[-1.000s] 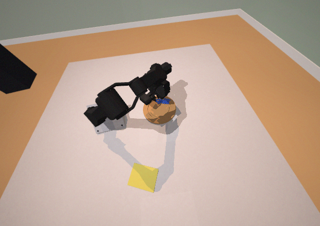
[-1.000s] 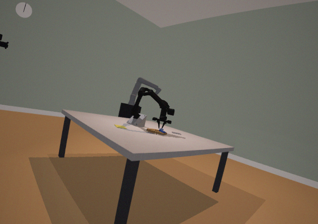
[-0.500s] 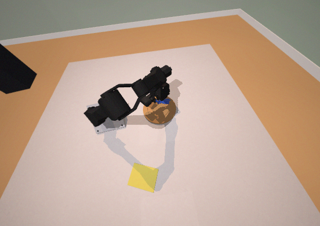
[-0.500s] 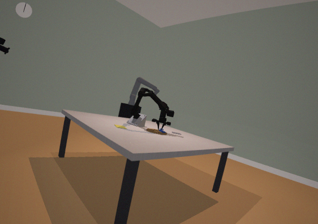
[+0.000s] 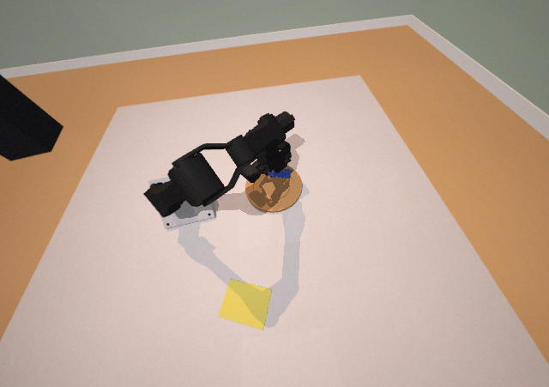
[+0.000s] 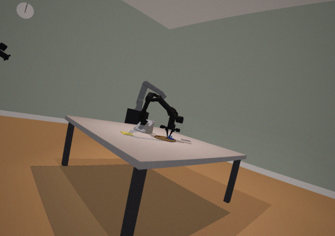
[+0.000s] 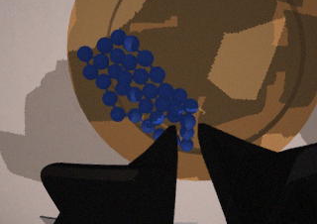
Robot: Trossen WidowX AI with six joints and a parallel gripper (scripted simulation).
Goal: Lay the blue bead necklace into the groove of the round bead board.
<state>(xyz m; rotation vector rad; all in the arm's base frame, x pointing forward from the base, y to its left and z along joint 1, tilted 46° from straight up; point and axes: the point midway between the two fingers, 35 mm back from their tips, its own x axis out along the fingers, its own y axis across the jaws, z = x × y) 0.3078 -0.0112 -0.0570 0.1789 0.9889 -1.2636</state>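
Right now my gripper tip is 50 mm to the left of the round bead board, 10 mm short of it and 10 mm above it. Also, from my gripper tip: yellow square patch (380 mm to the right, 160 mm behind, 10 mm below); flat grey tile (260 mm to the left, 40 mm ahead, 10 mm below); light blue cube (150 mm to the left, 80 mm behind, 10 mm below).
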